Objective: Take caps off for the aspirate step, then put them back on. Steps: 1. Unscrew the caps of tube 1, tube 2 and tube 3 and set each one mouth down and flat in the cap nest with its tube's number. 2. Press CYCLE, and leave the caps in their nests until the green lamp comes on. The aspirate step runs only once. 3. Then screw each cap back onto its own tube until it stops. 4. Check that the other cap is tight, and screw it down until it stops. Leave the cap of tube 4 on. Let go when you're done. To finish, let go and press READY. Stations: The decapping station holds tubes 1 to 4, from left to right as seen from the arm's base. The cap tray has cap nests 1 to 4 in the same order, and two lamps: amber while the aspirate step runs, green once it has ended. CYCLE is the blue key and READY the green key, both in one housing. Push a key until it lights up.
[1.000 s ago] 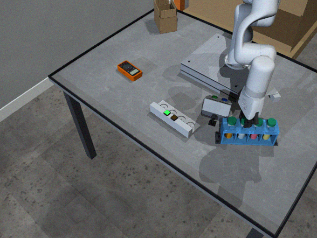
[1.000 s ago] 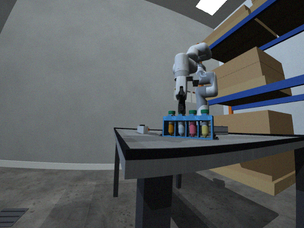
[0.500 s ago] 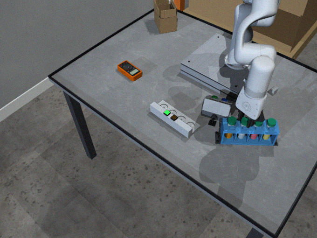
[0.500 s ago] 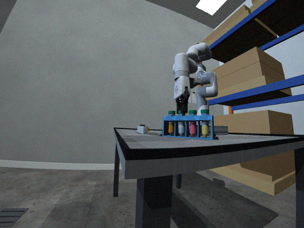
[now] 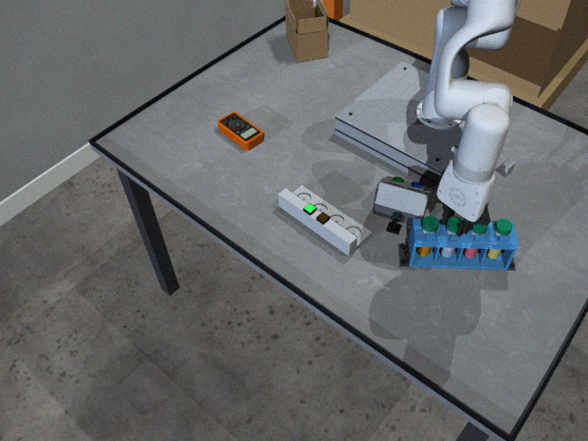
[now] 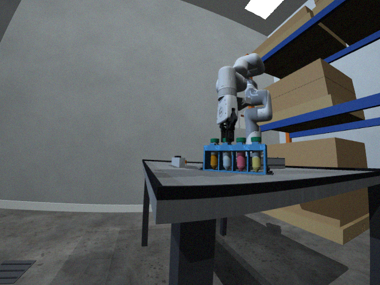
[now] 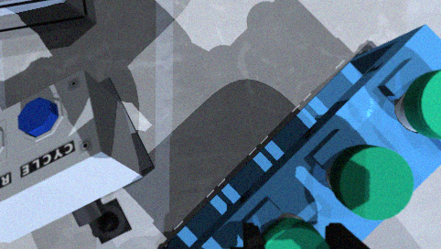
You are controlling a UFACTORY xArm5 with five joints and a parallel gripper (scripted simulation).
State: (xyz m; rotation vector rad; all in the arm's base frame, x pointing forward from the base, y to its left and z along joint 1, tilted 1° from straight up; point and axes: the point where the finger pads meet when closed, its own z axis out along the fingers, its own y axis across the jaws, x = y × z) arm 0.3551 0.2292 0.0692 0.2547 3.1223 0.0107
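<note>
The threaded neck lies 10 mm below my hand. From my hand the other things lie so: green key 80 mm behind, 190 mm to the right, 60 mm below; blue key 90 mm behind, 140 mm to the right, 60 mm below; key housing 70 mm behind, 160 mm to the right, 80 mm below.
</note>
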